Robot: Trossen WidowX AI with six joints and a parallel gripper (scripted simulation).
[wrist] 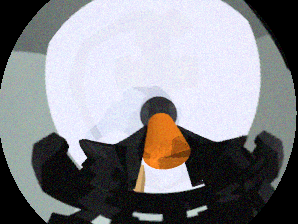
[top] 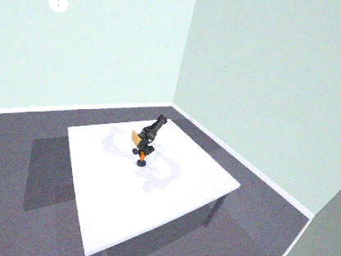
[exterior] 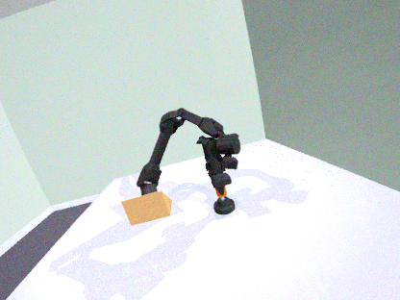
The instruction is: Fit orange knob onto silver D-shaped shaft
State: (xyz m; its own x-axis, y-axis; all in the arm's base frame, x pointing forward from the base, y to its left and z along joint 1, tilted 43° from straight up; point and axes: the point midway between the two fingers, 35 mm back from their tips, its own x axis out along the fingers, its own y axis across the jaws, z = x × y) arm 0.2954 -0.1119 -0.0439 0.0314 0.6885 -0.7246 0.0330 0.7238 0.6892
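My gripper tip is now 40 mm above the round dark pedestal. Also, from my gripper tip: orange knob (30 mm above).
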